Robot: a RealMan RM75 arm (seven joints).
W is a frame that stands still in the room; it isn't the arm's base.
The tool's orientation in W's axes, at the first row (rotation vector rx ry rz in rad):
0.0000, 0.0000, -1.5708
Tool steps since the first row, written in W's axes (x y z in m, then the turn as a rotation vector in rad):
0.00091, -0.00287, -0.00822, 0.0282, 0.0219, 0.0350
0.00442, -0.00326, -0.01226, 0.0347, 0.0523, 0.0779
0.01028, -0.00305, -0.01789, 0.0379, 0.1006, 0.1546
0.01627, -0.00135, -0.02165, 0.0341, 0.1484, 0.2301
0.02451, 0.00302, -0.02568, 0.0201, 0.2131, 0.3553
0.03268, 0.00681, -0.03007, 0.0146, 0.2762, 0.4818
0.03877, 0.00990, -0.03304, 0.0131, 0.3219, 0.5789
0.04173, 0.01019, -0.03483, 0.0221, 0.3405, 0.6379
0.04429, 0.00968, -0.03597, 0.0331, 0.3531, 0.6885
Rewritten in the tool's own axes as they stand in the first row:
0.00287, 0.00091, -0.00822, -0.0219, 0.0282, 0.0350
0.00326, 0.00442, -0.01226, -0.0523, 0.0347, 0.0779
0.00305, 0.01028, -0.01789, -0.1006, 0.0379, 0.1546
0.00135, 0.01627, -0.02165, -0.1484, 0.0341, 0.2301
-0.00302, 0.02451, -0.02568, -0.2131, 0.0201, 0.3553
-0.00681, 0.03268, -0.03007, -0.2762, 0.0146, 0.4818
-0.00990, 0.03877, -0.03304, -0.3219, 0.0131, 0.5789
-0.01019, 0.04173, -0.03483, -0.3405, 0.0221, 0.6379
-0.00968, 0.04429, -0.03597, -0.3531, 0.0331, 0.6885

